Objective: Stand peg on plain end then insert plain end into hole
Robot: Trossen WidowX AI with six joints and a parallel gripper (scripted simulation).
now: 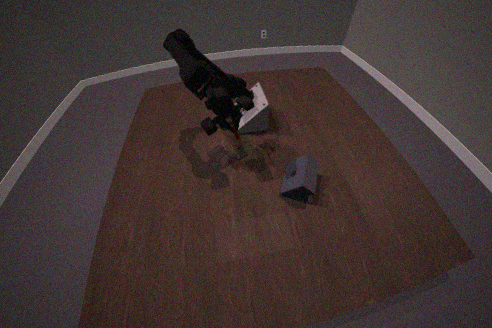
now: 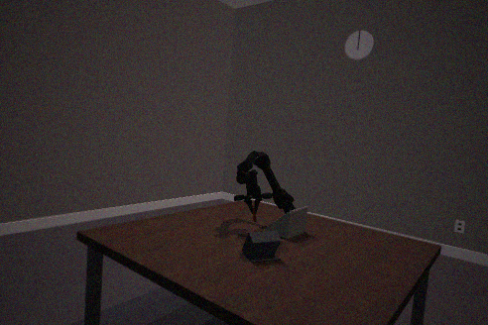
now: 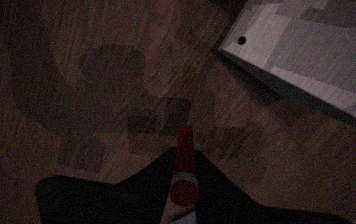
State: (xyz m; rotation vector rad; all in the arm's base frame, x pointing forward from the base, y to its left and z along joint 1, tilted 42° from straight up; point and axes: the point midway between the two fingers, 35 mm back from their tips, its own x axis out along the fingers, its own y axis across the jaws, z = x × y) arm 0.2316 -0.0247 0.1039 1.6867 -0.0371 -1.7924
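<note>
My gripper tip is now 19 cm short of the grey sloped panel, 20 cm to the right of it and 6 cm above it. Round my gripper tip: red peg: 2 cm above.
</note>
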